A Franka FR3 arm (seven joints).
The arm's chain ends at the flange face. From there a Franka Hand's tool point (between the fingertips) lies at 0.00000 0.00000 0.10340 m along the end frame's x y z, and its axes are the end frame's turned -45 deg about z.
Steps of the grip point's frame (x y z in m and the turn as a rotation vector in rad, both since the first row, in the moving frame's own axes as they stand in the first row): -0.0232, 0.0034, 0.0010, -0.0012, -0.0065, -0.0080; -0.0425, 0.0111, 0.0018, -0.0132, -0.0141, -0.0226
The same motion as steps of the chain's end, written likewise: -0.0136, 0.0182, 0.0010, -0.0054, -0.0037, -0.0080; -0.0222, 0.0359, 0.0018, -0.0193, -0.0006, -0.0226
